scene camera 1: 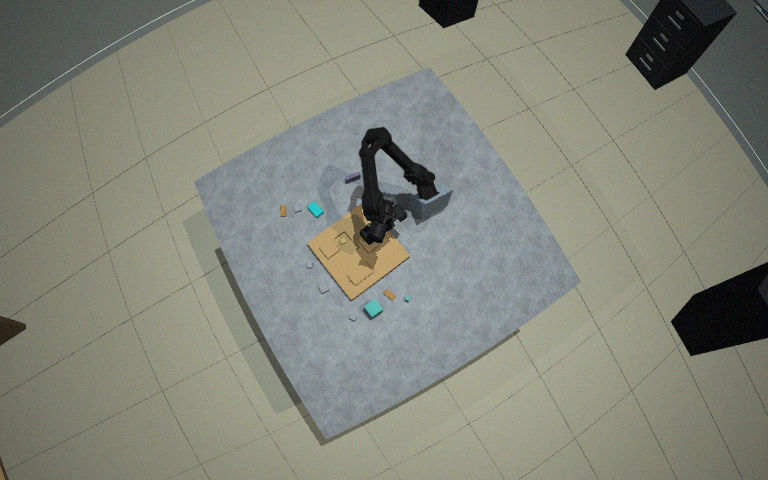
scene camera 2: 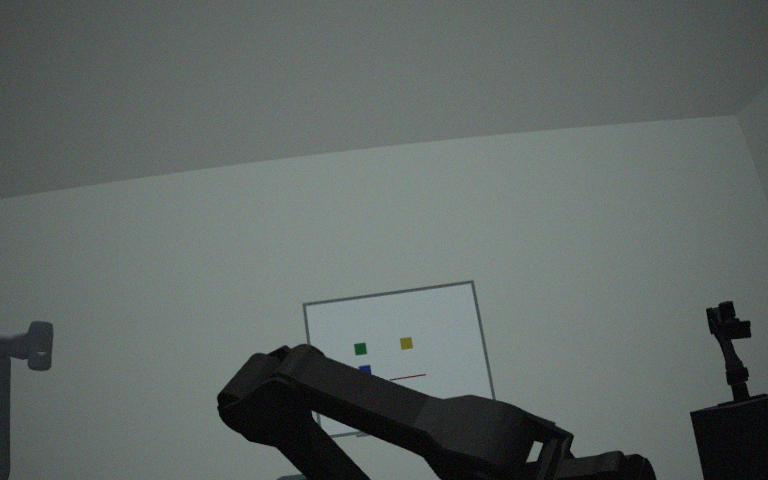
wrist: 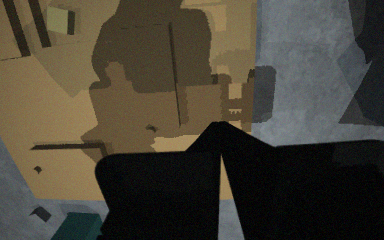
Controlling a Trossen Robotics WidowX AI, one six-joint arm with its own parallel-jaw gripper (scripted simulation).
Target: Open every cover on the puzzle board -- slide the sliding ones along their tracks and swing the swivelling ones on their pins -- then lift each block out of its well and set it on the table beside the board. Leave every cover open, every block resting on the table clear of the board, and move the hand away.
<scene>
same spot on tan puzzle board: (wrist: pixel 64 92) = (scene camera 1: pixel 350 254)
</scene>
